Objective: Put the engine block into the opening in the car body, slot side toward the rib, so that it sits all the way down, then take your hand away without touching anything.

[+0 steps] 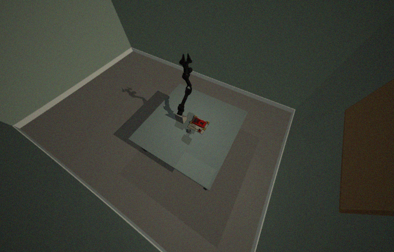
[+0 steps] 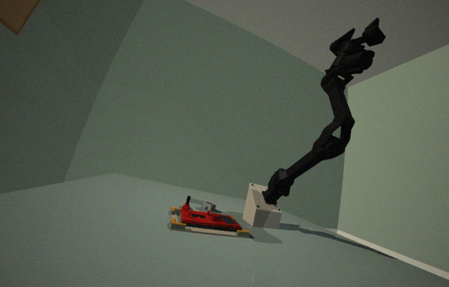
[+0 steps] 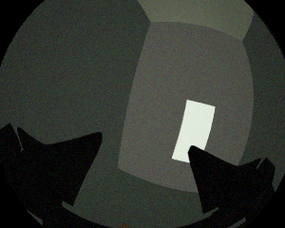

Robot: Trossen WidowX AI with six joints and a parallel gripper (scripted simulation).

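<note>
The grey engine block lies 82 cm below my gripper tip, 49 cm to the right of it and 28 cm ahead of it.
</note>
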